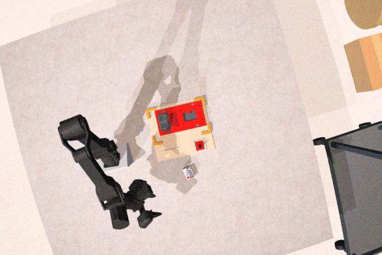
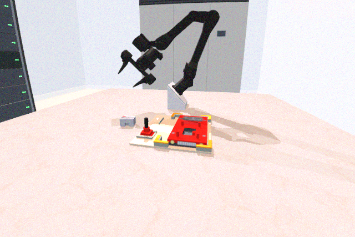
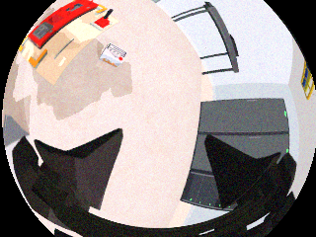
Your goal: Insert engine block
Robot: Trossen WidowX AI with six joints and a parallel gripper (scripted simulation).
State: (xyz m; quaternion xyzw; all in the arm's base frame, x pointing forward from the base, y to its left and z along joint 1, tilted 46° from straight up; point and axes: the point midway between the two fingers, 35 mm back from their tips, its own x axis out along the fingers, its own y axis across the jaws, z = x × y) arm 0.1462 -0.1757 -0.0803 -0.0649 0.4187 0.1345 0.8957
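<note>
Right now the grey engine block is 140 mm ahead of my gripper tip, 130 mm below it and 80 mm to the left of it.
</note>
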